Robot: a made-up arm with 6 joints.
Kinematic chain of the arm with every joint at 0, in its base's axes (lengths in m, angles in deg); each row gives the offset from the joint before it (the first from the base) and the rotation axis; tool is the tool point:
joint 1: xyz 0 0 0.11 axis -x
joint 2: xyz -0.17 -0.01 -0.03 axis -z
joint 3: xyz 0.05 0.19 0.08 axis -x
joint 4: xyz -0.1 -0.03 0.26 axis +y
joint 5: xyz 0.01 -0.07 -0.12 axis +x
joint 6: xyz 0.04 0 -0.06 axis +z
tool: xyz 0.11 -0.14 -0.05
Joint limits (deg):
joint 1: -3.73..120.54
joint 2: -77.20..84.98
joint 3: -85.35..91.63
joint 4: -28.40..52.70
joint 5: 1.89..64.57
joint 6: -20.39..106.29
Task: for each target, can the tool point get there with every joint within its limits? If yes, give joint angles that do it. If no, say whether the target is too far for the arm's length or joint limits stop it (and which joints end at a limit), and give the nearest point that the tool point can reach.
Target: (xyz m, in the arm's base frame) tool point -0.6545 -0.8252 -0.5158
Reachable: no: too far | nearest point -0.3936 -0.2393 -0.2561 | short by 0.692 m
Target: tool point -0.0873 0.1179 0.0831
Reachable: yes | joints 99.30 63.59 61.13 28.24 25.60 29.25
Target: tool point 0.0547 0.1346 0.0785
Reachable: yes | joints 76.64 1.06 -51.14 -17.73 24.02 66.45
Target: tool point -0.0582 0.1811 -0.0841
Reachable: yes | joints 81.79 -49.52 -10.95 -22.05 17.84 38.49
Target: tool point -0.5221 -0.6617 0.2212
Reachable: no: joint limits stop it (at a limit: joint 2, joint 3, joint 4, joint 6) | nearest point -0.3648 -0.2492 0.1519 | short by 0.447 m
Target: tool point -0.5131 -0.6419 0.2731
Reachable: no: joint limits stop it (at a limit: joint 2, joint 3, joint 4, joint 6) | nearest point -0.3635 -0.2454 0.1724 | short by 0.436 m
